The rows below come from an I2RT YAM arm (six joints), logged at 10 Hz.
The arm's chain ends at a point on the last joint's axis. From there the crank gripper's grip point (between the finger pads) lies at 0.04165 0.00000 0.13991 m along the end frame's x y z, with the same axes.
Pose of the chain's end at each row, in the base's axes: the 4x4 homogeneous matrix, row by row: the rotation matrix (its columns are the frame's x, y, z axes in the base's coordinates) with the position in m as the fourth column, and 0 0 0 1 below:
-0.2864 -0.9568 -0.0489 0.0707; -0.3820 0.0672 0.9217 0.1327; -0.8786 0.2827 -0.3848 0.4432; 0 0 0 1
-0.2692 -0.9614 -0.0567 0.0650; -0.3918 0.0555 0.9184 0.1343; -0.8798 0.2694 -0.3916 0.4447; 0 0 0 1
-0.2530 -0.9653 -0.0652 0.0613; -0.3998 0.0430 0.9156 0.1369; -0.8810 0.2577 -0.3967 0.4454; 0 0 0 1
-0.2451 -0.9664 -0.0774 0.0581; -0.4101 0.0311 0.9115 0.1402; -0.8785 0.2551 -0.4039 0.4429; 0 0 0 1
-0.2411 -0.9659 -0.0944 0.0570; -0.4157 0.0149 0.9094 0.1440; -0.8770 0.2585 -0.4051 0.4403; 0 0 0 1
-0.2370 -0.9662 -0.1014 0.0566; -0.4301 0.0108 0.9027 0.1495; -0.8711 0.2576 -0.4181 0.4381; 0 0 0 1
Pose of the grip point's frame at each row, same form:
-0.2864 -0.9568 -0.0489 0.0519; -0.3820 0.0672 0.9217 0.2457; -0.8786 0.2827 -0.3848 0.3528; 0 0 0 1
-0.2692 -0.9614 -0.0567 0.0459; -0.3918 0.0555 0.9184 0.2465; -0.8798 0.2694 -0.3916 0.3533; 0 0 0 1
-0.2530 -0.9653 -0.0652 0.0416; -0.3998 0.0430 0.9156 0.2483; -0.8810 0.2577 -0.3967 0.3532; 0 0 0 1
-0.2451 -0.9664 -0.0774 0.0371; -0.4101 0.0311 0.9115 0.2506; -0.8785 0.2551 -0.4039 0.3498; 0 0 0 1
-0.2411 -0.9659 -0.0944 0.0338; -0.4157 0.0149 0.9094 0.2539; -0.8770 0.2585 -0.4051 0.3471; 0 0 0 1
-0.2370 -0.9662 -0.1014 0.0325; -0.4301 0.0108 0.9027 0.2579; -0.8711 0.2576 -0.4181 0.3433; 0 0 0 1

